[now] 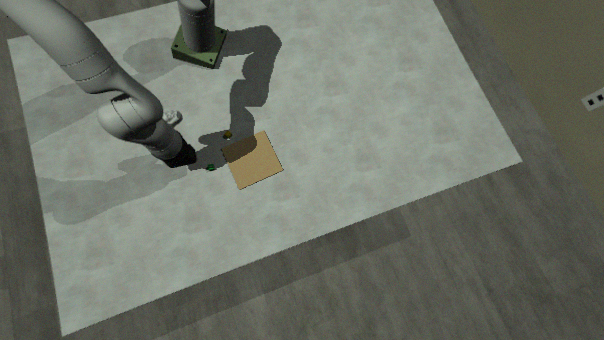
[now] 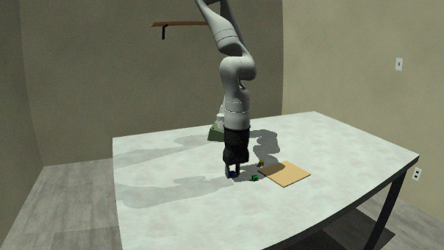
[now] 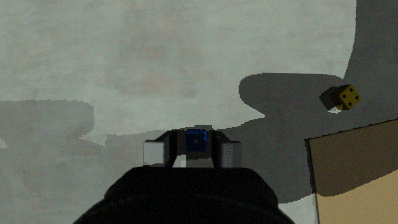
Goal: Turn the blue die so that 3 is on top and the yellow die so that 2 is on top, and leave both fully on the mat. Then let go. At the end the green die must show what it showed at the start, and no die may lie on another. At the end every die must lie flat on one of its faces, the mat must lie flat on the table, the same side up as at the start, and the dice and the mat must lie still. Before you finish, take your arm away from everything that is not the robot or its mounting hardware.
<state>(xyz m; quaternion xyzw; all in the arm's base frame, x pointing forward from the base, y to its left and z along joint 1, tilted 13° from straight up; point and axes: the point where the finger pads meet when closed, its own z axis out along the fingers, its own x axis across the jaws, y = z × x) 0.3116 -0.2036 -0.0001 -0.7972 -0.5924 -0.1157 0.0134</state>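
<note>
The blue die lies 10 mm below my hand. Round my hand: yellow die (130 mm to the left, 10 mm below); tan mat (160 mm to the left, 100 mm ahead, 20 mm below); green die (60 mm ahead, 40 mm to the left, 10 mm below).
</note>
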